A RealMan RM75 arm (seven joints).
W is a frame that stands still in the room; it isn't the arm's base.
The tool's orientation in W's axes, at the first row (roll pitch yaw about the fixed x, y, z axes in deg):
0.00 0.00 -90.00
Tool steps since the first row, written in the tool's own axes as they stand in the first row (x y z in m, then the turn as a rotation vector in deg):
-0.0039 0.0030 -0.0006 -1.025 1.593 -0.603
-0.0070 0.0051 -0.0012 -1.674 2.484 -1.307
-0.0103 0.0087 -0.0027 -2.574 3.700 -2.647
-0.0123 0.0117 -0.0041 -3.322 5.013 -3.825
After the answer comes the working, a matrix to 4 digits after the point.
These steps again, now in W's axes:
0.0030 0.0039 -0.0006 1.593 1.025 -0.603
0.0051 0.0070 -0.0012 2.484 1.674 -1.307
0.0087 0.0103 -0.0027 3.700 2.574 -2.647
0.0117 0.0123 -0.0041 5.013 3.322 -3.825

The tool's axes in the first row as the columns of a matrix, in W's axes (rounded; the answer above uses it unrounded):
0.0000 1.0000 0.0000
-1.0000 0.0000 0.0000
0.0000 0.0000 1.0000

